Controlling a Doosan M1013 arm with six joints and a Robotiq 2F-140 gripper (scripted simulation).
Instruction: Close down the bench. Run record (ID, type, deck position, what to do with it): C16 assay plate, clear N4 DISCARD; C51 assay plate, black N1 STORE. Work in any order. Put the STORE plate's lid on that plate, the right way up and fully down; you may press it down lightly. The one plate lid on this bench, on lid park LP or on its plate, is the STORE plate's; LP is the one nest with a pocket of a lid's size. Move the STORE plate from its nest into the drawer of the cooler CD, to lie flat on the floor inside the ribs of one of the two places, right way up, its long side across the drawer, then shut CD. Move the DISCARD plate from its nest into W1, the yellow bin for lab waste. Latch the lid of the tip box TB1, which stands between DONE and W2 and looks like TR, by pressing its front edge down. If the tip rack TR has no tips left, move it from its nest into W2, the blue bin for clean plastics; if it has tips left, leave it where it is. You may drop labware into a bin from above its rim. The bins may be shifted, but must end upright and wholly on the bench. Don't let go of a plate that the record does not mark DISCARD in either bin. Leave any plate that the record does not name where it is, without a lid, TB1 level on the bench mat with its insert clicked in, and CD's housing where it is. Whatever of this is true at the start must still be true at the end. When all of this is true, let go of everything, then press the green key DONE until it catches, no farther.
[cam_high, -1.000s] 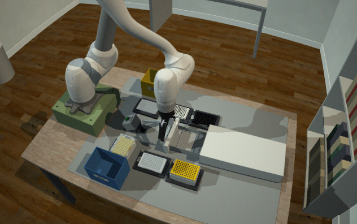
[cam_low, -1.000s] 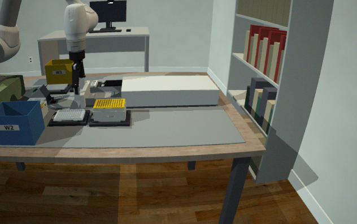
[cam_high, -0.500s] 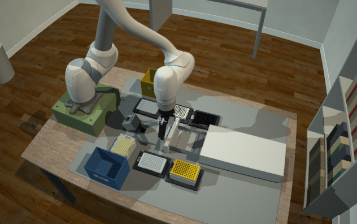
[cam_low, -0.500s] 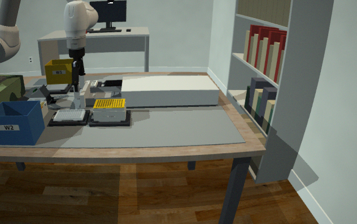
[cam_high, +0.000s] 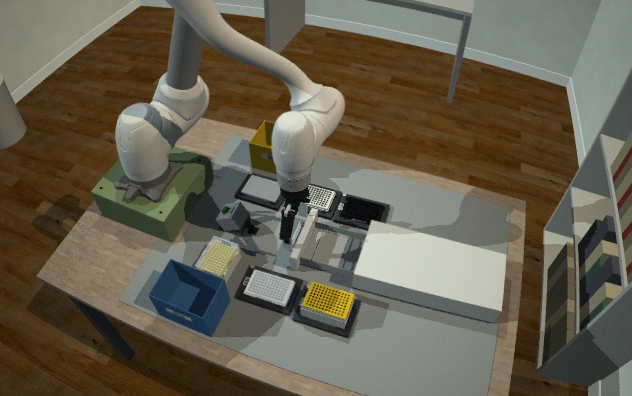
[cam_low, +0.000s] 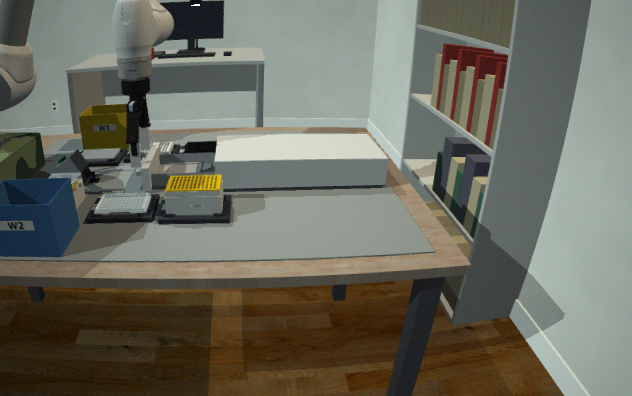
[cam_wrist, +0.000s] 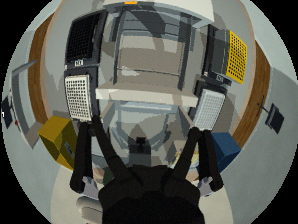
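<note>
My hand is 18 cm past the grey plate lid, 17 cm to the right of it and 6 cm above it. From my hand the other things lie so: black plate 17 cm ahead, 18 cm to the left, 6 cm below; green key DONE 24 cm behind, 1 cm to the left, 1 cm below; cooler drawer 16 cm ahead, 5 cm below.
</note>
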